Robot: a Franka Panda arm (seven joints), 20 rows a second.
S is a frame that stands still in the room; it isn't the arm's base.
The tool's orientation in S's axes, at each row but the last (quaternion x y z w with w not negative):
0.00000, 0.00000, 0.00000, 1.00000
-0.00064, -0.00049, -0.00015, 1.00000
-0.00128, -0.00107, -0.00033, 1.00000
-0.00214, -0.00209, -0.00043, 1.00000
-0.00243, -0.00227, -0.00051, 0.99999
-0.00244, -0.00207, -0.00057, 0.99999
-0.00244, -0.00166, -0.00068, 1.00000
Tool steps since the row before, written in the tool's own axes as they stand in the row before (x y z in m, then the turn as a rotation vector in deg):
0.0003, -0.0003, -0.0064, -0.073, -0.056, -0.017
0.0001, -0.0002, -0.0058, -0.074, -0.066, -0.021
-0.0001, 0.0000, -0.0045, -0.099, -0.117, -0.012
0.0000, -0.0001, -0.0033, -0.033, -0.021, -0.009
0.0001, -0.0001, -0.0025, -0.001, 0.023, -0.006
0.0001, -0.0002, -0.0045, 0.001, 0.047, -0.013
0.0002, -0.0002, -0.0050, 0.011, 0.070, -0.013
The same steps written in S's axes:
0.0003, -0.0003, -0.0064, -0.073, -0.056, -0.017
0.0001, -0.0002, -0.0058, -0.074, -0.066, -0.021
-0.0001, 0.0000, -0.0045, -0.099, -0.117, -0.012
0.0000, -0.0001, -0.0033, -0.033, -0.021, -0.009
0.0001, -0.0001, -0.0025, -0.001, 0.023, -0.006
0.0001, -0.0002, -0.0045, 0.001, 0.047, -0.013
0.0002, -0.0002, -0.0050, 0.011, 0.070, -0.013

